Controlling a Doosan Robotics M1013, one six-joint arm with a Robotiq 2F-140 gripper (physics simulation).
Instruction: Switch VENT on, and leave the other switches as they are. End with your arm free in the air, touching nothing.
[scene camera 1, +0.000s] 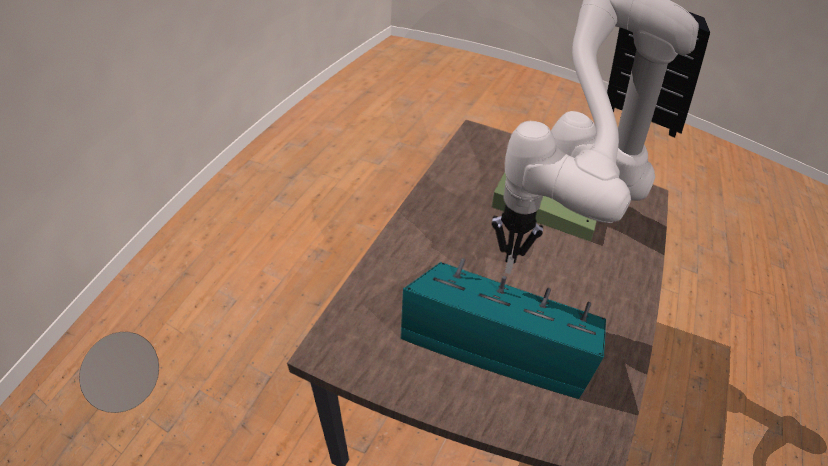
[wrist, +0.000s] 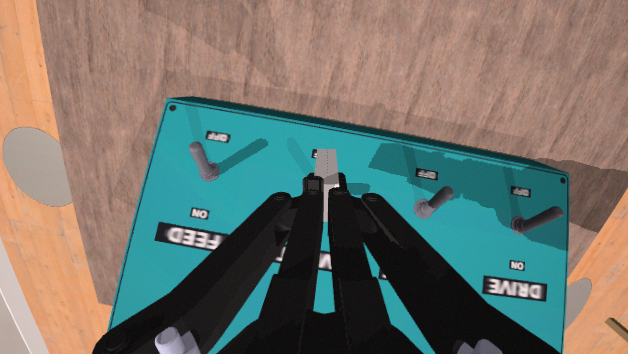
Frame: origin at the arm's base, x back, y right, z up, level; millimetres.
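Where they show: gripper, fingertip midpoint: (scene camera 1: 508, 269) (wrist: 326, 163).
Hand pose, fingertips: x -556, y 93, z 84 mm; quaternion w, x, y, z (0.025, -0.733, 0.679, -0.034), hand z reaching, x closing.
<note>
After its pixels a point has its place.
The teal switch box (scene camera 1: 498, 332) {x -783, y 70, z 109 mm} (wrist: 155, 190) {x -609, y 273, z 58 mm} stands on the table with four grey levers in a row. The VENT lever (scene camera 1: 502, 284) {x -600, y 97, z 71 mm} is second from the left in the scene view; in the wrist view the fingers hide it, and its name plate (wrist: 325, 261) {x -665, y 84, z 78 mm} is partly covered. In the scene view it leans toward the far edge, the OFF side, like the others. The FEED lever (scene camera 1: 460, 267) {x -574, y 215, z 64 mm} (wrist: 202, 160) {x -567, y 211, z 68 mm}, the third lever (scene camera 1: 545, 296) {x -597, y -21, z 65 mm} (wrist: 435, 201) {x -591, y -19, z 68 mm} and the DRIVE lever (scene camera 1: 586, 310) {x -610, y -141, z 65 mm} (wrist: 539, 219) {x -604, y -137, z 66 mm} lean to OFF. My gripper (scene camera 1: 509, 265) {x -556, y 93, z 84 mm} (wrist: 326, 163) {x -556, y 93, z 84 mm} is shut and empty, its pale tips just above the VENT lever; whether they touch is unclear.
The brown table (scene camera 1: 359, 324) {x -752, y 420, z -54 mm} (wrist: 325, 55) {x -455, y 101, z -54 mm} carries the box. A green block (scene camera 1: 564, 221) {x -191, y -38, z -11 mm} lies behind the gripper, near the arm base. A black drawer cabinet (scene camera 1: 699, 57) stands at the back right. A grey disc (scene camera 1: 118, 372) shows at the left of the scene view.
</note>
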